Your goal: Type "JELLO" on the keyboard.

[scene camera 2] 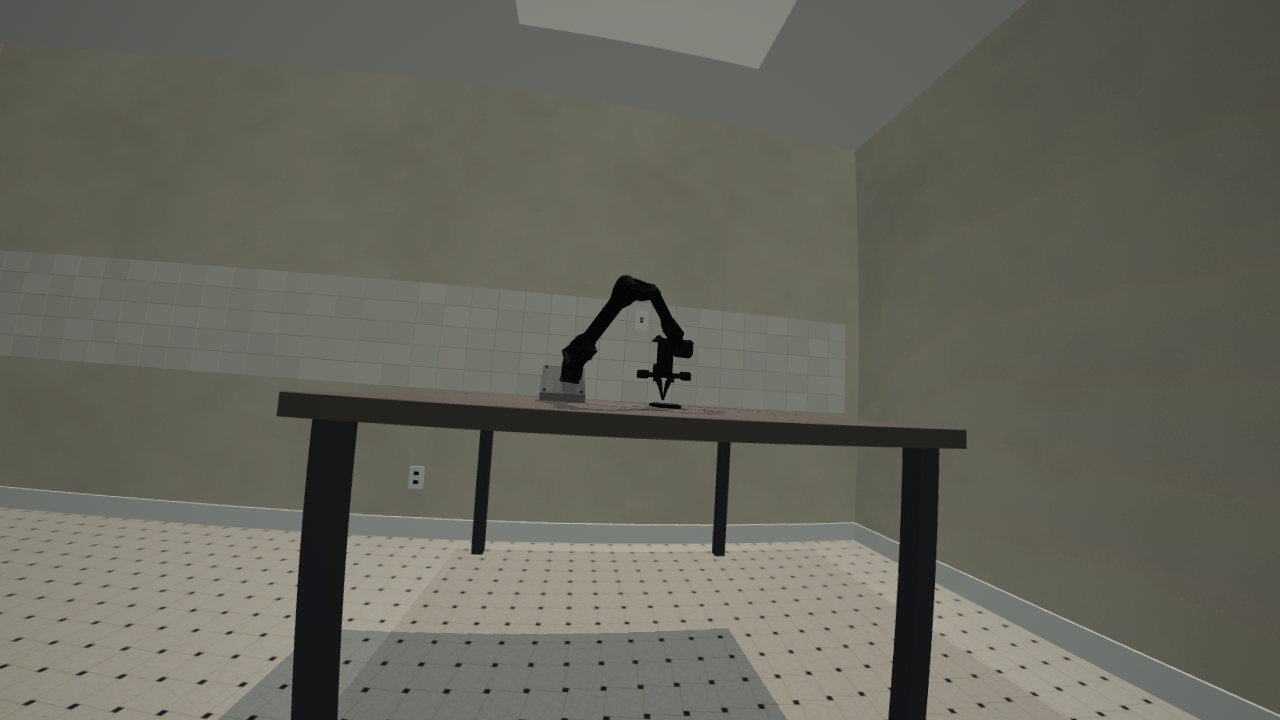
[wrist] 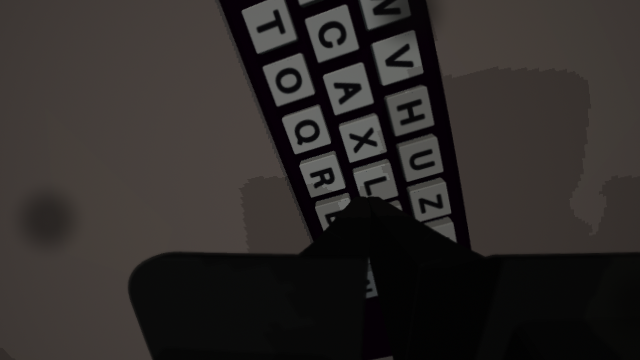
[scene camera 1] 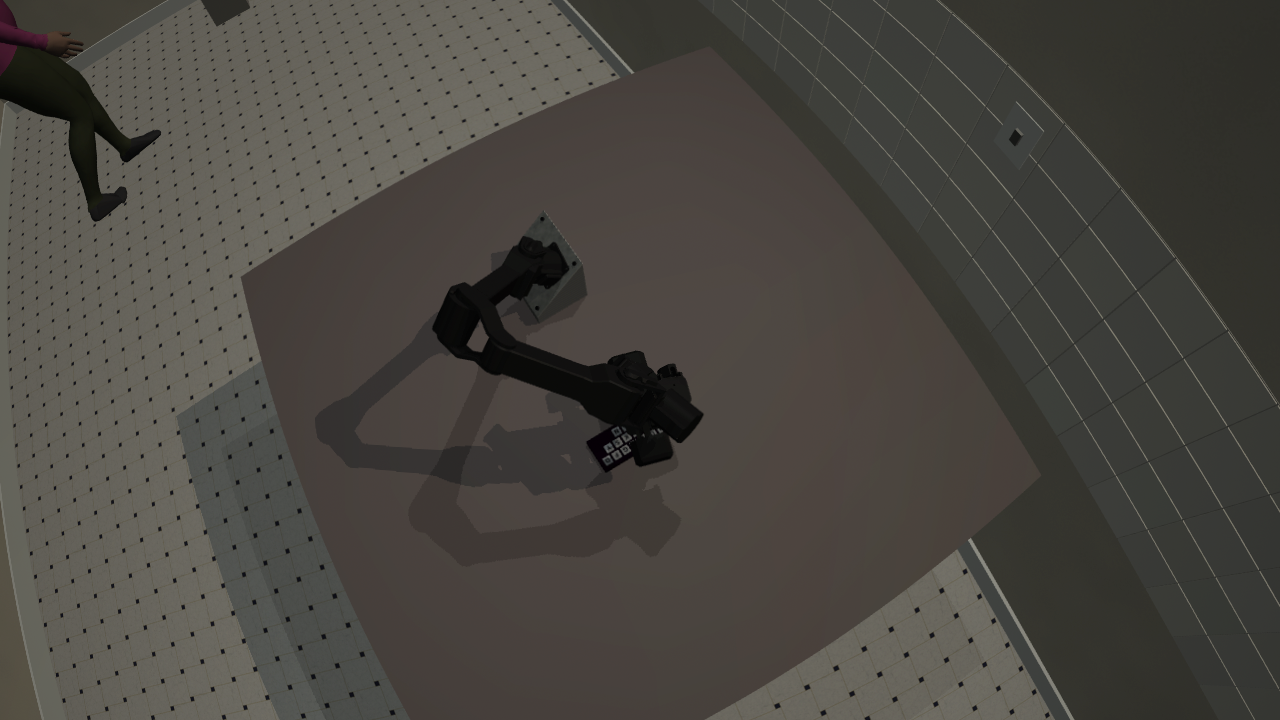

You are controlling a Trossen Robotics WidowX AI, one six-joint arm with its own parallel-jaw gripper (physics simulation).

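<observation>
The dark keyboard with white letter keys lies on the table. In the wrist view the O key, the L key and others such as T, Q, R, A, X, V, H, U and Z are readable. My gripper is shut and empty, fingertips pointing down over the keyboard. In the wrist view its tips overlap the lower edge of the L key; in scene camera 2 a small gap shows above the keyboard. The fingers hide the lower keys; the J and E keys cannot be made out.
The table carries the arm's grey base plate. The arm's shadows fall across the table. A person in dark trousers stands on the tiled floor beyond the table at upper left in scene camera 1.
</observation>
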